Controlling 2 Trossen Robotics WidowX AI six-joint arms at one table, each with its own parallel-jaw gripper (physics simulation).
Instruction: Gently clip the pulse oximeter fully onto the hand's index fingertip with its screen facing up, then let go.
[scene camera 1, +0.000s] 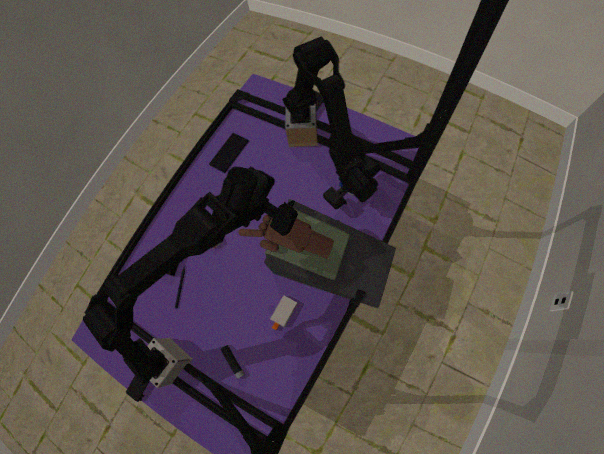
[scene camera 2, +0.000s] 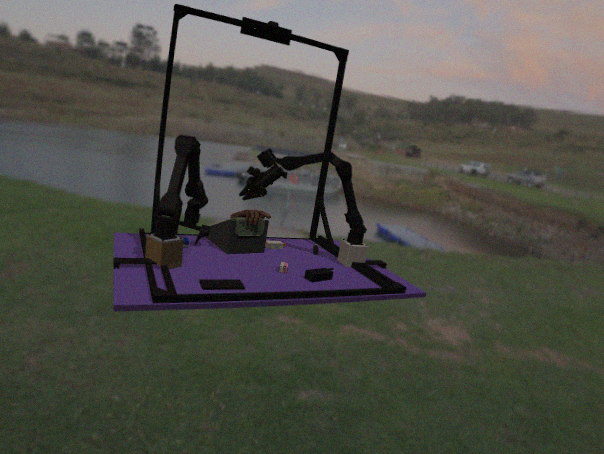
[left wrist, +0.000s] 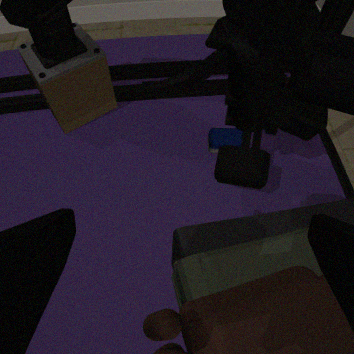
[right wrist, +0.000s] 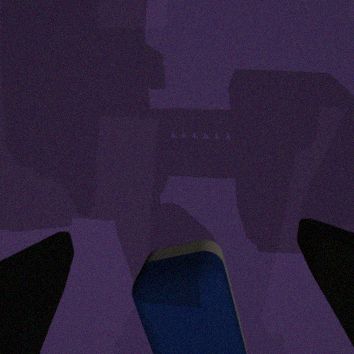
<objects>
My left gripper (scene camera 1: 278, 192) is open, with nothing in its grasp. My right gripper (scene camera 1: 355, 193) is open, holding nothing. Also in view: a blue pulse oximeter (right wrist: 183, 291).
</objects>
